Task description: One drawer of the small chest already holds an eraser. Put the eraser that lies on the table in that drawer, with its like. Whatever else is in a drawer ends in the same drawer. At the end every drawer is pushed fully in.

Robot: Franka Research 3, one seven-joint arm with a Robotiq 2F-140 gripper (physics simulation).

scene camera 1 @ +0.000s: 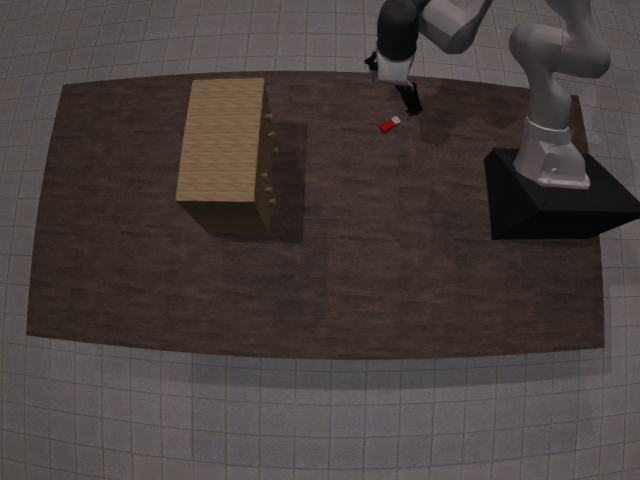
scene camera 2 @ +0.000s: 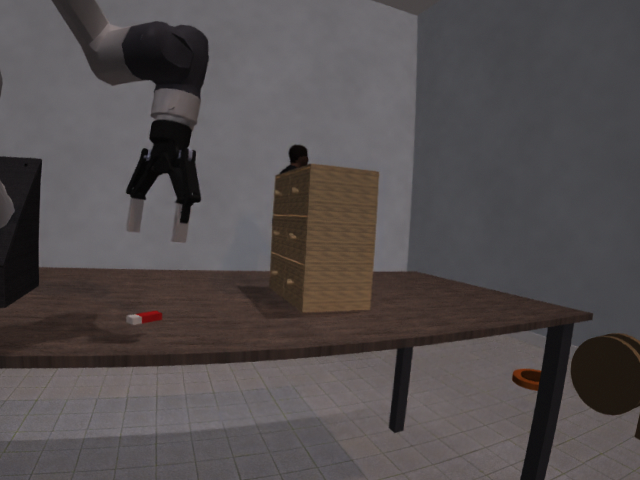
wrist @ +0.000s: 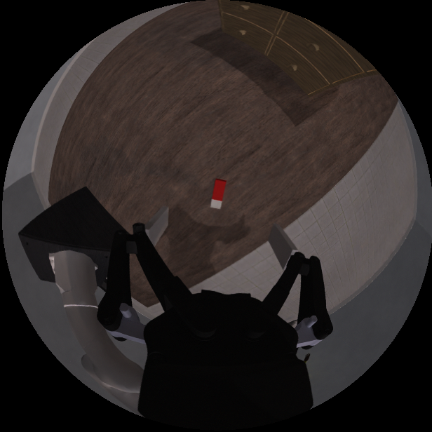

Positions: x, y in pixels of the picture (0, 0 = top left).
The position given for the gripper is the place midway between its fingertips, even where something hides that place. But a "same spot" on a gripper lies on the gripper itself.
gripper: scene camera 1 391, 98; scene camera 2; wrist
same spot on gripper: (scene camera 2: 184, 179) = (wrist: 300, 294)
